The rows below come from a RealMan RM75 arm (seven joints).
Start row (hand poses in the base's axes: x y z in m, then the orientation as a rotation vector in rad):
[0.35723, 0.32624, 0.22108, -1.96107, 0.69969, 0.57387]
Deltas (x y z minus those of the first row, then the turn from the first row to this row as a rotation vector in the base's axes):
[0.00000, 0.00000, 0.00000, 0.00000, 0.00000, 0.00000]
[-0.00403, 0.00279, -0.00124, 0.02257, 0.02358, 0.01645]
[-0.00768, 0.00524, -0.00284, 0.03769, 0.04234, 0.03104]
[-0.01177, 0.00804, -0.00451, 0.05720, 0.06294, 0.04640]
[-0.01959, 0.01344, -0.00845, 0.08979, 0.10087, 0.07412]
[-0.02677, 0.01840, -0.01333, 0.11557, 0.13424, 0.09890]
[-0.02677, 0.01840, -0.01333, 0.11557, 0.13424, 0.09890]
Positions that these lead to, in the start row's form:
[0.35723, 0.32624, 0.22108, -1.96107, 0.69969, 0.57387]
[0.35320, 0.32903, 0.21984, -1.94355, 0.68946, 0.61329]
[0.34955, 0.33148, 0.21824, -1.93258, 0.68096, 0.64470]
[0.34546, 0.33428, 0.21657, -1.91720, 0.67095, 0.67928]
[0.33764, 0.33968, 0.21263, -1.89087, 0.65412, 0.74134]
[0.33046, 0.34464, 0.20775, -1.86965, 0.63983, 0.79507]
[0.33046, 0.34464, 0.20775, -1.86965, 0.63983, 0.79507]

